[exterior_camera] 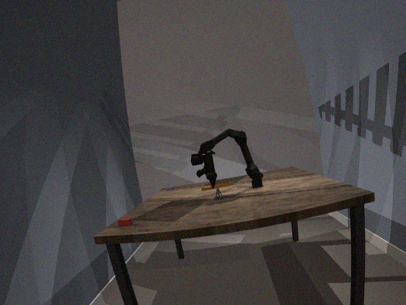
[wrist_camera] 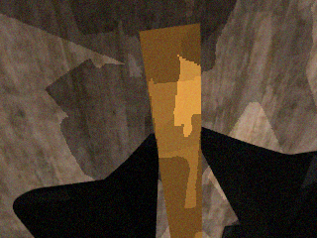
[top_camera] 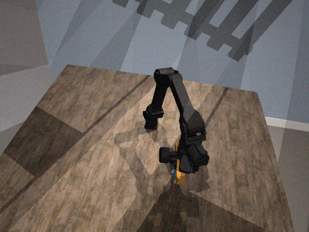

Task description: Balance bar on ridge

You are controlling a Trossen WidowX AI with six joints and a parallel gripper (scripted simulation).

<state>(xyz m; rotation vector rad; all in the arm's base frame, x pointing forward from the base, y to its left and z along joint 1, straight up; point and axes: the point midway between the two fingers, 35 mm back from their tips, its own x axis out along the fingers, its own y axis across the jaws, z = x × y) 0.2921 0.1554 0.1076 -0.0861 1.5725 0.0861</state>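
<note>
Now: the yellow bar 3 cm behind my gripper tip. From my gripper tip the other things lie so: red block 45 cm ahead, 34 cm to the left, 6 cm below; then blue-violet piece 66 cm to the right, 45 cm ahead, 6 cm below.
</note>
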